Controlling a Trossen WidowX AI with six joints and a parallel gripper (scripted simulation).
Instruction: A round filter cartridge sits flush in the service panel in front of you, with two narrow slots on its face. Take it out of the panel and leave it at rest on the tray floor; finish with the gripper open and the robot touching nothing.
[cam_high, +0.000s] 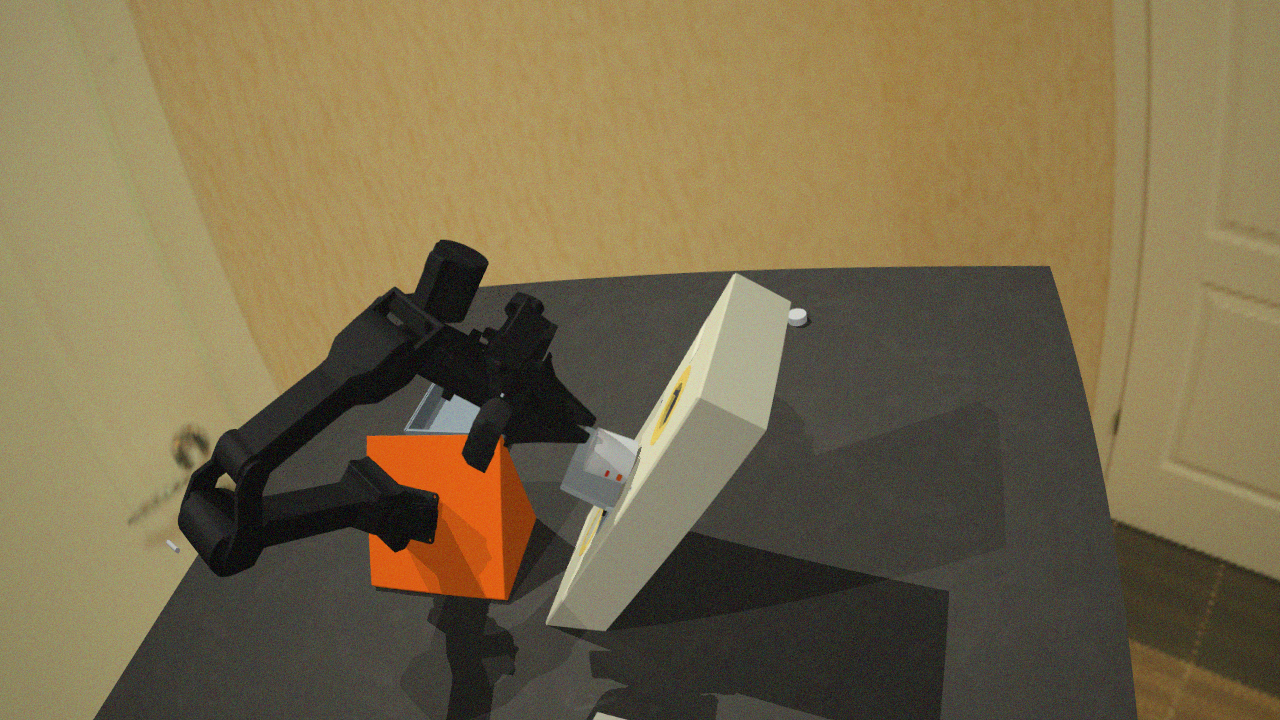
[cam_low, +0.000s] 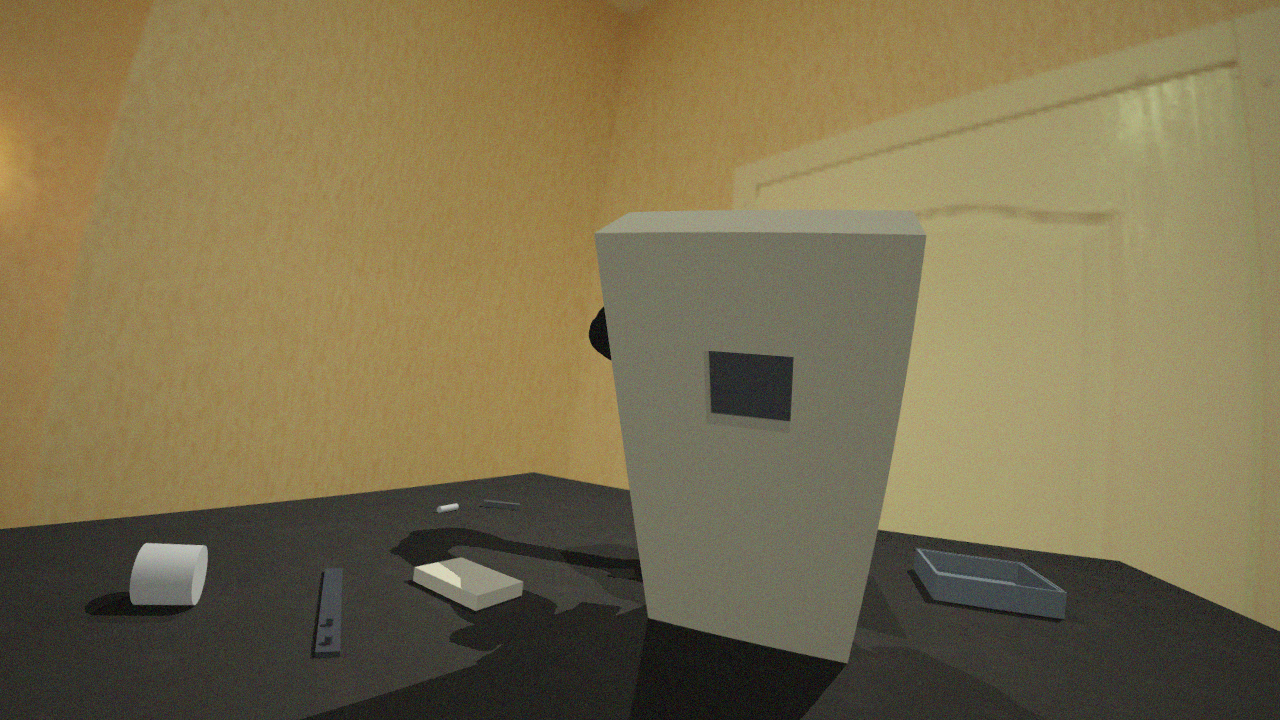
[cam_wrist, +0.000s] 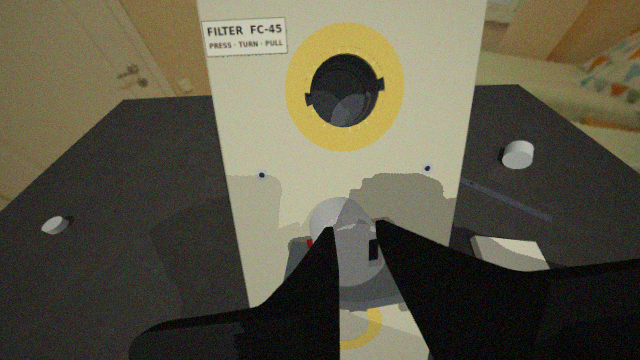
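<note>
Right now the white round filter cartridge is 3 cm below my gripper tip and 1 cm ahead of it. The rest, counted from my gripper tip: cream service panel (5 cm below, 5 cm ahead); then grey tray (35 cm behind, 26 cm to the left, 21 cm below).
</note>
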